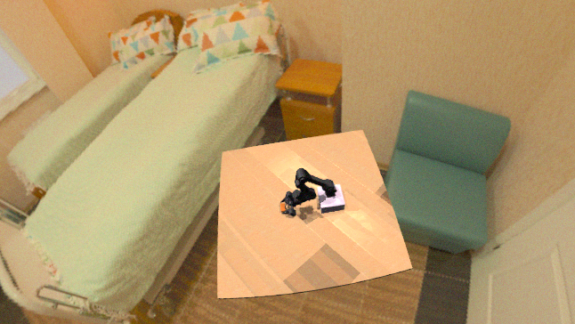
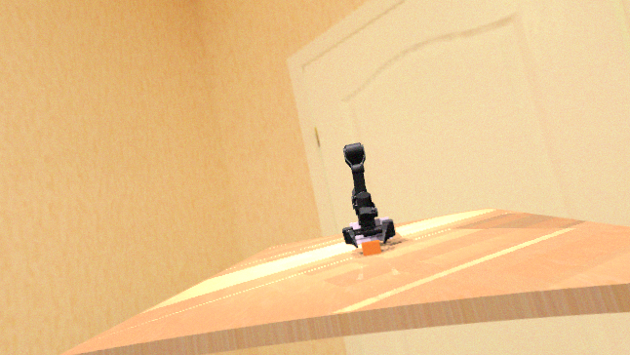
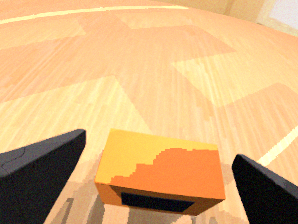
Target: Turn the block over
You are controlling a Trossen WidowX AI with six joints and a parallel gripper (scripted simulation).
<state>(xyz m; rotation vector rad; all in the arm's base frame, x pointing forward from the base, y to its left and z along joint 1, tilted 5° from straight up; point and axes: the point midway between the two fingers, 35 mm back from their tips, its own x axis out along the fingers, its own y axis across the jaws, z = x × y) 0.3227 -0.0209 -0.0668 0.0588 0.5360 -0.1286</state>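
Now: the orange block 20 mm behind my gripper tip and 10 mm below it.
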